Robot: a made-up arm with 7 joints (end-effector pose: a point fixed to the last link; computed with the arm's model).
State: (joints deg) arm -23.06 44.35 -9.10 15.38 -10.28 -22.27 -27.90
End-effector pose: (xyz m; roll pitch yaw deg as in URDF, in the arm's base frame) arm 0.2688 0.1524 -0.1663 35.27 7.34 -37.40
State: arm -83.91 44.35 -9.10 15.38 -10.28 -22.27 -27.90
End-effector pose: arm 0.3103 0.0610 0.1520 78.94 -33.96 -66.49
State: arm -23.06 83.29 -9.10 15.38 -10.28 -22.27 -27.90
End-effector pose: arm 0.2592 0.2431 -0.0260 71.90 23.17 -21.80
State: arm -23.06 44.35 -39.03 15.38 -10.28 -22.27 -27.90
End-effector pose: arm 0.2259 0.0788 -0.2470 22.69 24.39 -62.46
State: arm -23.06 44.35 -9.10 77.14 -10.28 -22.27 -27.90
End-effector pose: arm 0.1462 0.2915 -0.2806 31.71 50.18 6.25
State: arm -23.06 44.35 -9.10 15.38 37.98 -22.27 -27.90
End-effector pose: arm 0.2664 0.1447 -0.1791 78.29 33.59 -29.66
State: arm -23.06 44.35 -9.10 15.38 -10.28 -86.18 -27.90
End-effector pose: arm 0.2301 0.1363 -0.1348 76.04 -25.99 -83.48
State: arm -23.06 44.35 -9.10 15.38 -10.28 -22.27 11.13
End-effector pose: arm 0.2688 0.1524 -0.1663 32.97 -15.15 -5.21
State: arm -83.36 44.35 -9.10 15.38 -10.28 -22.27 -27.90
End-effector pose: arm 0.3115 0.0617 0.1492 78.37 -33.71 -66.03
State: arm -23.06 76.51 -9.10 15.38 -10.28 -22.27 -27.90
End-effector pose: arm 0.2622 0.2345 -0.0542 64.97 21.17 -25.35
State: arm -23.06 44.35 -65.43 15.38 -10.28 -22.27 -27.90
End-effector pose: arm 0.1476 0.0400 -0.3031 4.10 33.10 -90.46
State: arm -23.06 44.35 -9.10 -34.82 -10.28 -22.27 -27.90
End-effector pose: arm 0.2039 0.0401 -0.0414 60.27 -17.77 -76.12
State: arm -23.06 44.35 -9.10 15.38 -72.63 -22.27 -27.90
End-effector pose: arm 0.2696 0.1715 -0.1650 -19.90 -21.84 -18.32
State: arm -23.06 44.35 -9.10 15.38 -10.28 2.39 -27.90
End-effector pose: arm 0.2701 0.1643 -0.1837 27.00 26.03 -25.71
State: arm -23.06 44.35 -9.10 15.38 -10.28 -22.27 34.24
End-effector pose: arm 0.2688 0.1524 -0.1663 25.17 -26.53 16.38
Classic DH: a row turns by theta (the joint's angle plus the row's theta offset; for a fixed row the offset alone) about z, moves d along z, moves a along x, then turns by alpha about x. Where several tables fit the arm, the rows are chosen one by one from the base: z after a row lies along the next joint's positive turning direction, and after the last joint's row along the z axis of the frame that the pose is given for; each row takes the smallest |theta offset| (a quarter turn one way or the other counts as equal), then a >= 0, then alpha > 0; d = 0 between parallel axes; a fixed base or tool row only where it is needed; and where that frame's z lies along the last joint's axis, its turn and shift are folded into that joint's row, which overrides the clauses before.
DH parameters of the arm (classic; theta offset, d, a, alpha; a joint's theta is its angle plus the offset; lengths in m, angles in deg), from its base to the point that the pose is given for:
base (fixed): -4.07 0 0 -74.51
joint 1: -75.12 0.0235 -0.0088 -90
joint 2: 74 0.0002 -0.006 90
joint 3: 90 -0.199 0.0212 -90
joint 4: 90 0.002 0.0127 90
joint 5: 0 0.1664 0.0005 -90
joint 6: -90 0 0.0495 90
joint 7: 0 0.0003 0 0

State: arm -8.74 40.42 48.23 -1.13 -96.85 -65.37 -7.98
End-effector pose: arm 0.1125 0.3049 -0.0526 -106.46 -40.94 114.22
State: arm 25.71 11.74 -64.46 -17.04 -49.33 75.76 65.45
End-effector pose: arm -0.0844 -0.1247 -0.2189 -133.62 76.01 -178.71
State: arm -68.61 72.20 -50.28 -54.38 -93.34 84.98 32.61
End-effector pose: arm 0.1476 0.0121 -0.0463 68.61 61.47 -13.56
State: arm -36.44 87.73 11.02 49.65 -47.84 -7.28 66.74
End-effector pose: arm 0.1973 0.3660 0.0806 -18.86 -24.19 116.24
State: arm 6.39 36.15 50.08 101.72 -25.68 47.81 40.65
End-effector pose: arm -0.1549 0.2084 -0.3098 111.89 12.62 -168.73
